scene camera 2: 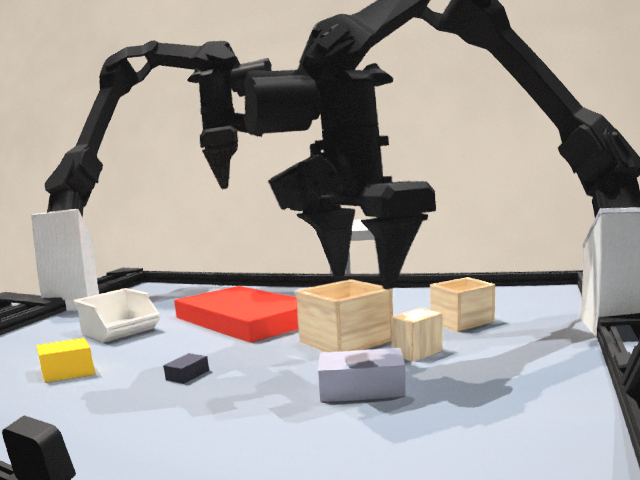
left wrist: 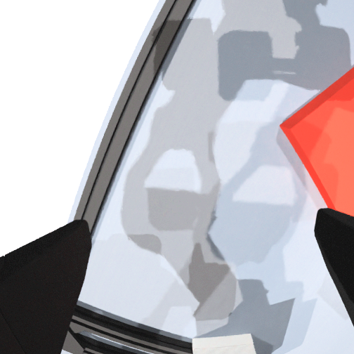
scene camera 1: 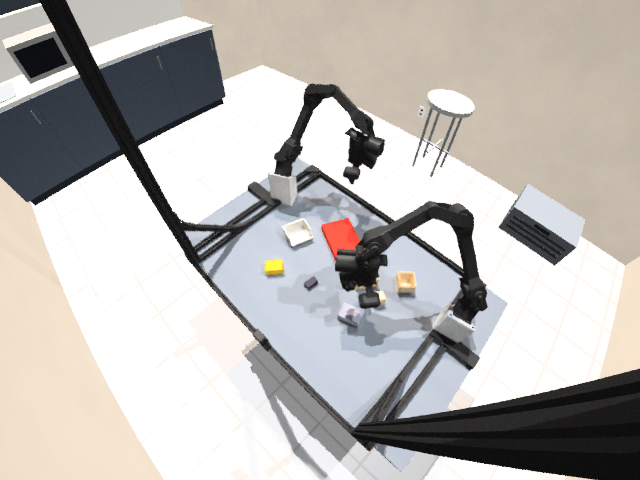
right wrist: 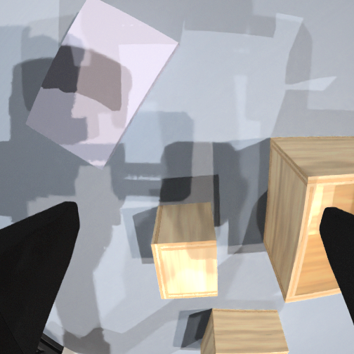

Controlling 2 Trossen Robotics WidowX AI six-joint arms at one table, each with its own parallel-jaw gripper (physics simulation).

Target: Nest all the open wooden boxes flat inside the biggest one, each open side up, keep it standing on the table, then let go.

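Seen in the pictures: left gripper, fingertip midpoint: [scene camera 2: 224, 188]; right gripper, fingertip midpoint: [scene camera 2: 362, 282] [scene camera 1: 362, 291]; left arm's base, link origin: [scene camera 2: 62, 226] [scene camera 1: 282, 174]; right arm's base, link origin: [scene camera 2: 623, 225] [scene camera 1: 462, 315].
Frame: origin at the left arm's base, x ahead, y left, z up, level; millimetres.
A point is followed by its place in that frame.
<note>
The biggest open wooden box [scene camera 2: 343, 317] @(x 440, y -356, z -100 mm) [right wrist: 285, 215] stands open side up on the table, partly hidden by the right arm in scene camera 1. The smallest wooden box [scene camera 2: 417, 334] @(x 511, y -406, z -115 mm) [right wrist: 185, 267] [scene camera 1: 382, 298] @(x 533, y -386, z -101 mm) stands beside it; its top is bright with a thin rim, its depth unclear. The medium open box [scene camera 2: 461, 305] @(x 593, y -323, z -112 mm) [right wrist: 245, 332] [scene camera 1: 405, 282] @(x 613, y -273, z -141 mm) stands apart, open side up. My right gripper [scene camera 2: 363, 279] @(x 454, y -403, z -52 mm) [right wrist: 204, 218] is open and empty above the boxes, the smallest showing between its fingers in the right wrist view. My left gripper [left wrist: 205, 228] [scene camera 2: 223, 184] @(x 308, y 43, z 34 mm) is open, empty and high above the table.
A red slab [scene camera 1: 340, 236] @(x 313, y -155, z -118 mm) [scene camera 2: 237, 310] @(x 320, y -212, z -118 mm) [left wrist: 327, 145] lies beside the biggest box. A lavender block [scene camera 1: 350, 314] @(x 437, y -475, z -112 mm) [scene camera 2: 361, 376] @(x 433, y -495, z -121 mm) [right wrist: 140, 70] lies in front. A white bin [scene camera 1: 297, 232] @(x 131, y -177, z -139 mm) [scene camera 2: 116, 316] @(x 128, y -151, z -132 mm), yellow block [scene camera 1: 273, 267] @(x 108, y -382, z -112 mm) [scene camera 2: 66, 360] @(x 115, y -393, z -123 mm) and dark block [scene camera 1: 310, 282] @(x 260, y -390, z -128 mm) [scene camera 2: 186, 367] @(x 264, y -407, z -129 mm) lie farther left.
</note>
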